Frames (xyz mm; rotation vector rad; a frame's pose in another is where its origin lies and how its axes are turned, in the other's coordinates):
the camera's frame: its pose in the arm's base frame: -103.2 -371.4 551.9 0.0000 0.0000 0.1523
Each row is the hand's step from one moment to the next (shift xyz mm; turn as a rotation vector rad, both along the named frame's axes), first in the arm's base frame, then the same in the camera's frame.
Working: the arm's base frame: its pose in the camera's frame: 158.4 351.4 -551.9 0.0000 0.0000 -0.1523

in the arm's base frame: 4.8 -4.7 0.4 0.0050 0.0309 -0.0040
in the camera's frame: 4.0 -5.4 0.4 0.0096 0.0298 -0.0040
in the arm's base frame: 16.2 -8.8 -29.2 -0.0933 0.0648 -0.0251
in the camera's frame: 14.7 -11.2 -29.2 -0.0824 0.0782 -0.0251
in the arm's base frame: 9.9 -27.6 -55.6 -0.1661 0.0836 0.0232
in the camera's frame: 5.6 -28.8 -55.6 -0.1515 0.1078 0.0232
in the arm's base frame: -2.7 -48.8 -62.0 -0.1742 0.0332 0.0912
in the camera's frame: -10.1 -47.8 -62.0 -0.1671 0.0592 0.0912
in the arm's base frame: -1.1 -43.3 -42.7 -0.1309 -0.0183 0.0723
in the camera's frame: -7.7 -42.6 -42.7 -0.1322 0.0018 0.0723
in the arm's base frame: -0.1 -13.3 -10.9 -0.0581 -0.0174 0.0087
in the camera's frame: -2.1 -13.1 -10.9 -0.0601 -0.0084 0.0087
